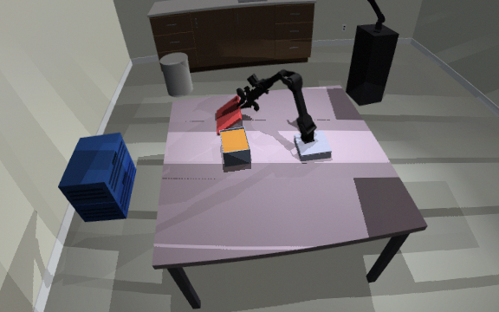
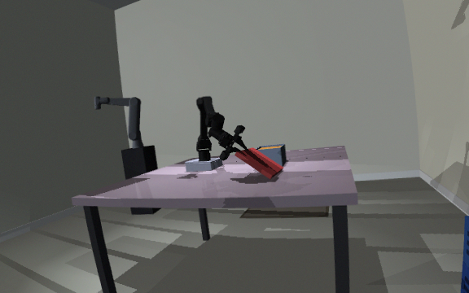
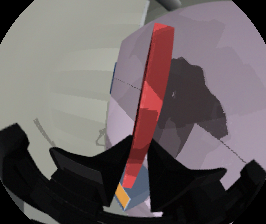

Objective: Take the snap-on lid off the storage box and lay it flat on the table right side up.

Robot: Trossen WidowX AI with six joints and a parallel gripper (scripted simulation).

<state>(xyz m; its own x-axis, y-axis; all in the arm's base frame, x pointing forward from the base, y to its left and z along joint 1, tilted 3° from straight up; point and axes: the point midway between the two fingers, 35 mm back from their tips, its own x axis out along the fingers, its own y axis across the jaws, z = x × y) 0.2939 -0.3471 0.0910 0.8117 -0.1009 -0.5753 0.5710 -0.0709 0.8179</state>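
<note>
My gripper tip is 7 cm short of the red lid, 2 cm to the left of it and 5 cm above it. Also, from my gripper tip: grey storage box (9 cm ahead, 28 cm to the left, 6 cm below).
</note>
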